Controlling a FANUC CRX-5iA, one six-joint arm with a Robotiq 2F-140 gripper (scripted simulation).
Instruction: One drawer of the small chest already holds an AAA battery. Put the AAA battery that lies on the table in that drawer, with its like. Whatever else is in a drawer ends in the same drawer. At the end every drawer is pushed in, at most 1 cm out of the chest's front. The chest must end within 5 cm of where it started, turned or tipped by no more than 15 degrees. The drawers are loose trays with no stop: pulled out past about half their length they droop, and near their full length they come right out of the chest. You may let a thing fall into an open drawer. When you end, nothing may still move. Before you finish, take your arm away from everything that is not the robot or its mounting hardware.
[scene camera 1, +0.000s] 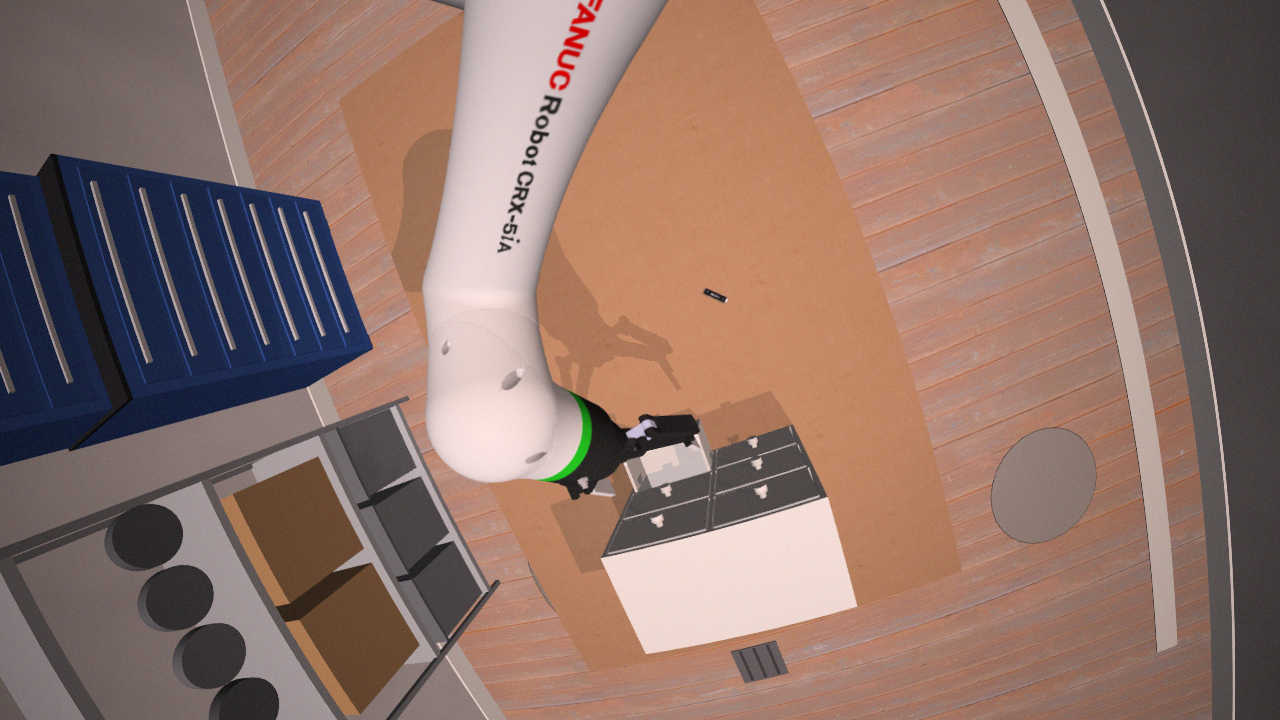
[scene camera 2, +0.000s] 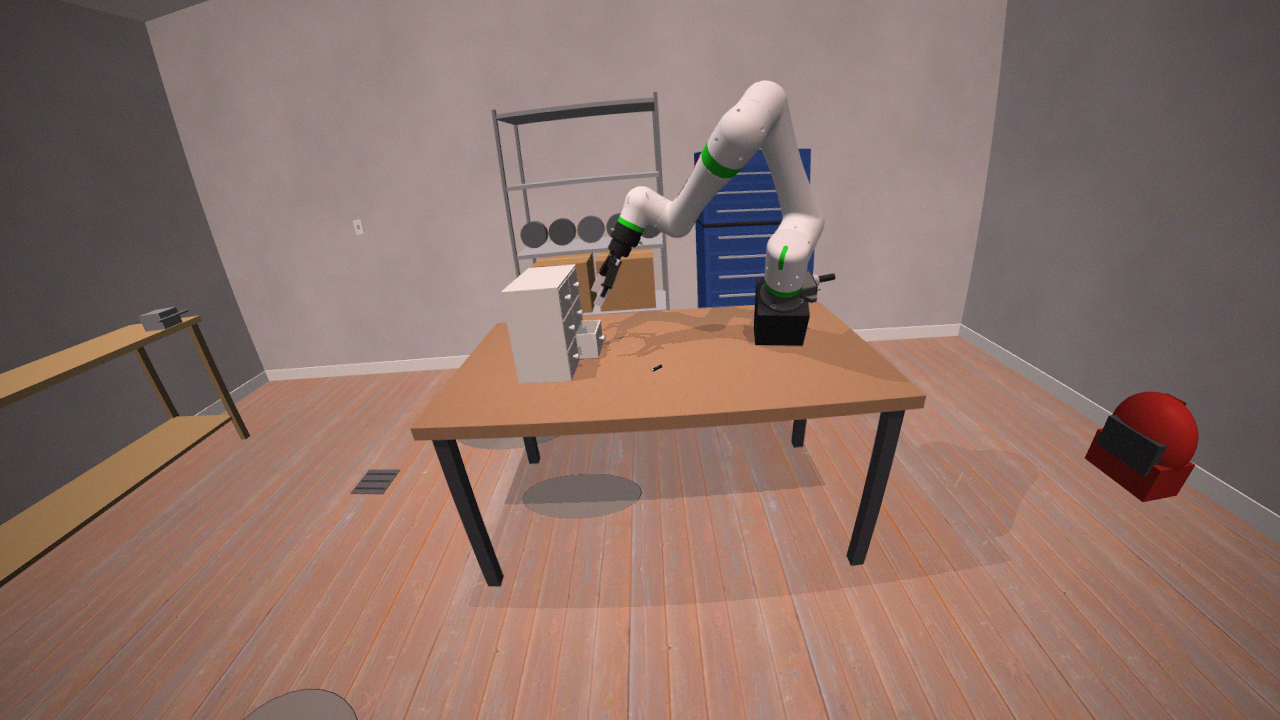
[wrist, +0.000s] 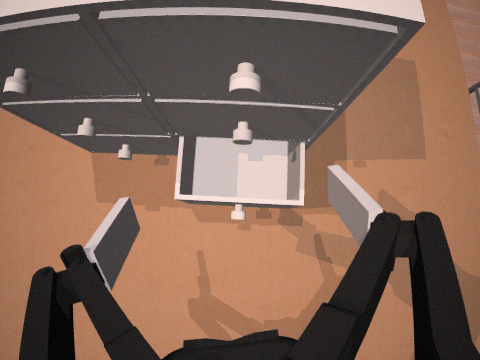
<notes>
I see my gripper (scene camera 1: 651, 465), a small white chest (scene camera 1: 784, 567), a drawer (scene camera 1: 656, 467), a drawer (scene camera 1: 782, 438), a drawer (scene camera 1: 699, 487), a drawer (scene camera 1: 689, 519) and a drawer (scene camera 1: 798, 487).
The small white chest also shows in scene camera 2 (scene camera 2: 531, 302). My gripper is seen too in scene camera 2 (scene camera 2: 596, 298) and in the wrist view (wrist: 230, 199).
</notes>
